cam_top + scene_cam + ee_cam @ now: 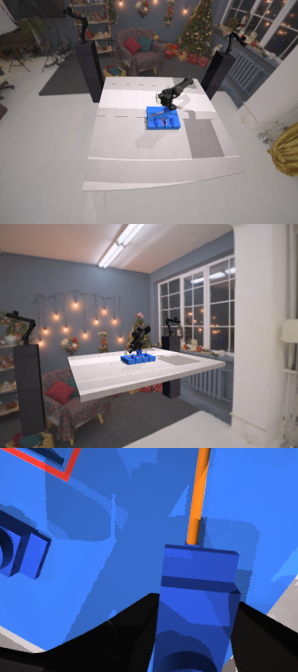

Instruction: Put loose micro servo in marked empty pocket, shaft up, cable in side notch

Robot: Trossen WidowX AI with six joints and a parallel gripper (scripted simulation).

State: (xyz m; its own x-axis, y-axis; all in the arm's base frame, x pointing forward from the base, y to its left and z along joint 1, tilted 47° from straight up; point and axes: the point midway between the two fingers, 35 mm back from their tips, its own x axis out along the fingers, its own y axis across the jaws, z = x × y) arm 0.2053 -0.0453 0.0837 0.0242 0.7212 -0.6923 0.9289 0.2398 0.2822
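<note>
Now: the blue deck 10 mm ahead of my gripper tip, 40 mm to the right of it and 70 mm below it.
</note>
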